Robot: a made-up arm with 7 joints. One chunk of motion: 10 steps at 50 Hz.
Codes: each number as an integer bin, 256 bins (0 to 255) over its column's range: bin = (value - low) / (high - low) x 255, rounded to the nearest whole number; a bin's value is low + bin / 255 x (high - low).
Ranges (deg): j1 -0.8..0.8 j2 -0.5..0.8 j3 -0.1..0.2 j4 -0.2..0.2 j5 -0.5..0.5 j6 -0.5..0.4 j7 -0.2..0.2
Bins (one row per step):
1: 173 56 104 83 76 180 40
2: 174 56 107 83 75 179 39
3: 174 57 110 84 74 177 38
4: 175 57 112 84 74 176 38
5: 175 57 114 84 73 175 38
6: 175 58 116 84 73 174 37
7: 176 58 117 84 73 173 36
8: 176 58 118 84 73 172 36
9: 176 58 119 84 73 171 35
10: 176 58 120 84 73 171 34
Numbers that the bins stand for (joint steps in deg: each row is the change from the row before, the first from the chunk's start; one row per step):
1: 0.285 -0.215 0.022 -0.070 -0.202 0.135 -0.137
2: 0.292 -0.215 0.026 -0.070 -0.206 0.132 -0.139
3: 0.292 -0.209 0.029 -0.068 -0.210 0.125 -0.140
4: 0.298 -0.209 0.032 -0.068 -0.210 0.121 -0.140
5: 0.298 -0.209 0.034 -0.068 -0.214 0.118 -0.140
6: 0.298 -0.204 0.036 -0.068 -0.214 0.114 -0.142
7: 0.304 -0.204 0.038 -0.068 -0.214 0.111 -0.144
8: 0.304 -0.204 0.039 -0.068 -0.214 0.107 -0.144
9: 0.304 -0.204 0.040 -0.068 -0.214 0.104 -0.145
10: 0.304 -0.204 0.041 -0.068 -0.214 0.104 -0.147

